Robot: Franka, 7 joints.
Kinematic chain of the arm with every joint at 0, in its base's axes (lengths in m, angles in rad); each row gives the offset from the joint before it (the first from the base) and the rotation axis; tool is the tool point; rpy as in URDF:
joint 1: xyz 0 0 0.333 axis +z
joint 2: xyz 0 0 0 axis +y
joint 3: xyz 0 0 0.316 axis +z
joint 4: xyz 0.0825 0 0 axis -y
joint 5: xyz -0.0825 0 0.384 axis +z
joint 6: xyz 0 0 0 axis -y
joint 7: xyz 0.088 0 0 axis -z
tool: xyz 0 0 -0.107 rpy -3.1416 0 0
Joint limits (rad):
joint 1: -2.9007..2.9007
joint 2: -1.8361..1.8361
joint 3: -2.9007..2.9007
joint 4: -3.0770..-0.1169
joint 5: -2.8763..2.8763
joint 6: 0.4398..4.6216
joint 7: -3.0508..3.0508
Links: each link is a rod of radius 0.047 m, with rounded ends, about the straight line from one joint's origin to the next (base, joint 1, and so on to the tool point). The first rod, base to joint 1, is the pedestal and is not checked.
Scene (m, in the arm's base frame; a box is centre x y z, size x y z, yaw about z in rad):
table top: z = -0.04
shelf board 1: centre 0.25 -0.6 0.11 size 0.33 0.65 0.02 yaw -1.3
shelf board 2: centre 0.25 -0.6 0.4 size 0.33 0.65 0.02 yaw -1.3
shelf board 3: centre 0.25 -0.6 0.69 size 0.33 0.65 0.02 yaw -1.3
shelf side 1: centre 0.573 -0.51 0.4 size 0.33 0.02 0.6 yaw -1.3
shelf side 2: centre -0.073 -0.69 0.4 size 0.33 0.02 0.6 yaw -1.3
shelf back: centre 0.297 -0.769 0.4 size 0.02 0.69 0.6 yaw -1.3
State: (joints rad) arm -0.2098 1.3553 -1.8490 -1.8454 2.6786 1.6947 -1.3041
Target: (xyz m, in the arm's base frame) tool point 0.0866 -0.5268 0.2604
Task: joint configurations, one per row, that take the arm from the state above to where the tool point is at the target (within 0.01 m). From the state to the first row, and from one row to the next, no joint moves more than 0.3 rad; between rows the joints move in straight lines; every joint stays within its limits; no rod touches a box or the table.
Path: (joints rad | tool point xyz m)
1: -0.0506 1.4482 -1.9278 -2.0851 2.6656 1.6799 -1.3041 | 0.1746 -0.5741 0.5225
2: 0.1086 1.5410 -2.0065 -2.3248 2.6526 1.6650 -1.3041 | 0.1594 -0.5033 0.5262
3: 0.2678 1.6339 -2.0853 -2.5644 2.6395 1.6502 -1.3041 | 0.1365 -0.4266 0.5301
4: 0.4271 1.7267 -2.1640 -2.8041 2.6265 1.6353 -1.3041 | 0.1042 -0.3493 0.5264
5: 0.4584 1.5457 -1.9091 -2.9382 2.5500 1.5696 -1.3041 | 0.0518 -0.3602 0.3886
6: 0.4898 1.3646 -1.6542 -3.0723 2.4734 1.5039 -1.3041 | 0.0275 -0.3140 0.2604
7: 0.3240 1.3700 -1.6050 -2.8459 2.5006 1.5565 -1.3041 | 0.0532 -0.3867 0.2655
8: 0.1581 1.3754 -1.5559 -2.6194 2.5278 1.6090 -1.3041 | 0.0730 -0.4581 0.2651
9: -0.0078 1.3808 -1.5068 -2.3930 2.5550 1.6616 -1.3041 | 0.0866 -0.5268 0.2604

